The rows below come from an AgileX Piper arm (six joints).
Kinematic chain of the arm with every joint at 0, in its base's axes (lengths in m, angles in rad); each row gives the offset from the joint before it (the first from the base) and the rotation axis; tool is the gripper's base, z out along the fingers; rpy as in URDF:
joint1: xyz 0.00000 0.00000 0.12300 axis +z
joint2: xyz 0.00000 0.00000 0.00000 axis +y
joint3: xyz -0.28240 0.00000 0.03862 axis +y
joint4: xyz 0.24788 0.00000 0.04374 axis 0.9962 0 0.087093
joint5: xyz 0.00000 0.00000 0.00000 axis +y
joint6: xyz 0.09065 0.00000 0.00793 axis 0.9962 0 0.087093
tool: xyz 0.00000 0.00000 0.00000 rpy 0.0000 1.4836 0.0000
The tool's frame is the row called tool.
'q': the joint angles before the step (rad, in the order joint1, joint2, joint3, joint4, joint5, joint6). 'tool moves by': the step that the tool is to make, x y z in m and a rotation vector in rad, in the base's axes. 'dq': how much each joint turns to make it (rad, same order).
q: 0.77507, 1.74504, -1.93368, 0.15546, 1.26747, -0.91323
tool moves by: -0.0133, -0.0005, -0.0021, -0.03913, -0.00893, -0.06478
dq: 0.04696, -0.03653, 0.05222, -0.09337, -0.00464, 0.10369
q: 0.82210, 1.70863, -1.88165, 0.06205, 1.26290, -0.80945
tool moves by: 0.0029, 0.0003, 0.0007, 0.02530, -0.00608, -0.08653
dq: 0.00457, -0.00008, 0.00214, -0.04120, -0.02854, 0.09510
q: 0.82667, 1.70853, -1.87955, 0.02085, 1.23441, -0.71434
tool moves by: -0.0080, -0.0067, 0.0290, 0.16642, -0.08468, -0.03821
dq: -0.00001, -0.06316, 0.00241, 0.01762, -0.12054, 0.05134
